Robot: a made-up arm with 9 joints.
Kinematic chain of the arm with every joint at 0, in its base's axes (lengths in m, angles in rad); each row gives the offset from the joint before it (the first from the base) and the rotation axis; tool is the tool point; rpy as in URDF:
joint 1: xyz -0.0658 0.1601 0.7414 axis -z
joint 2: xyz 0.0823 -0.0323 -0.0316 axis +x
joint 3: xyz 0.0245 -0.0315 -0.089 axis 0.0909 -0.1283 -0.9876
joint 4: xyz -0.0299 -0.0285 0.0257 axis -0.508 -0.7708 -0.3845
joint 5: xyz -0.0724 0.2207 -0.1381 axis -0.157 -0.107 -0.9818
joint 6: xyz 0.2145 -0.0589 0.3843 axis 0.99 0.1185 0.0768
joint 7: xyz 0 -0.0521 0.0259 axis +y
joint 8: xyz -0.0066 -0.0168 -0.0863 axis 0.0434 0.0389 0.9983
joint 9: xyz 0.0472 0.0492 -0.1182 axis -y
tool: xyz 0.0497 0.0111 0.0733 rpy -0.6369 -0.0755 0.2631
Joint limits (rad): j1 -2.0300..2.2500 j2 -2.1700..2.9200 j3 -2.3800..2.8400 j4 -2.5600..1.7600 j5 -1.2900..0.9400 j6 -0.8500..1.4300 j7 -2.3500..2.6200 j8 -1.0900..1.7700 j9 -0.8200..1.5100
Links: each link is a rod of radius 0.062 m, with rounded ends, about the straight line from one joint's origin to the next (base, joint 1, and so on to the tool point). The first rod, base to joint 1, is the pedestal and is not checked.
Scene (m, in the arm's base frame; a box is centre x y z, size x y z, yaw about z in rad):
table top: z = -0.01
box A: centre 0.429 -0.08 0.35 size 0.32 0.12 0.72 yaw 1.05
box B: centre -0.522 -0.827 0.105 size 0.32 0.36 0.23 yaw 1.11
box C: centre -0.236 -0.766 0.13 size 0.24 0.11 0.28 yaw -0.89
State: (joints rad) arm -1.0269 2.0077 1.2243 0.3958 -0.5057 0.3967 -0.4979 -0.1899 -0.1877
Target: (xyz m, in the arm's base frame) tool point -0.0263 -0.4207 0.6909
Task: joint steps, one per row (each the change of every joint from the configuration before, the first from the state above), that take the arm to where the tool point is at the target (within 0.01 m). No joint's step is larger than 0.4 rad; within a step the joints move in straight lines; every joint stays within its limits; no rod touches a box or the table.
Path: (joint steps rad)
1: 0.1278 -0.1058 -0.3663 0.1408 -0.0445 0.2055 0.0922 0.0940 0.0295
2: 0.1278 -0.1058 -0.3664 0.1407 -0.0444 0.2055 0.0922 0.0939 0.0295
3: 0.1278 -0.1058 -0.3663 0.1408 -0.0445 0.2054 0.0922 0.0940 0.0295
4: 0.1278 -0.1058 -0.3663 0.1407 -0.0444 0.2055 0.0922 0.0939 0.0295
5: 0.1278 -0.1058 -0.3663 0.1408 -0.0445 0.2055 0.0922 0.0940 0.0295
6: 0.2549 0.3603 0.3422 -0.1420 -0.1082 -0.0854 0.0346 0.0526 0.1130
7: 0.2549 0.3604 0.3423 -0.1420 -0.1082 -0.0855 0.0346 0.0525 0.1130
8: 0.2549 0.3603 0.3423 -0.1420 -0.1082 -0.0854 0.0347 0.0526 0.1129
9: 0.2549 0.3603 0.3423 -0.1420 -0.1081 -0.0855 0.0346 0.0526 0.1130
10: -0.0542 -0.0548 -0.2235 -0.3225 -0.0647 -0.2276 -0.2915 -0.1738 -0.3357
11: -0.0542 -0.0548 -0.2235 -0.3226 -0.0646 -0.2277 -0.2914 -0.1738 -0.3358

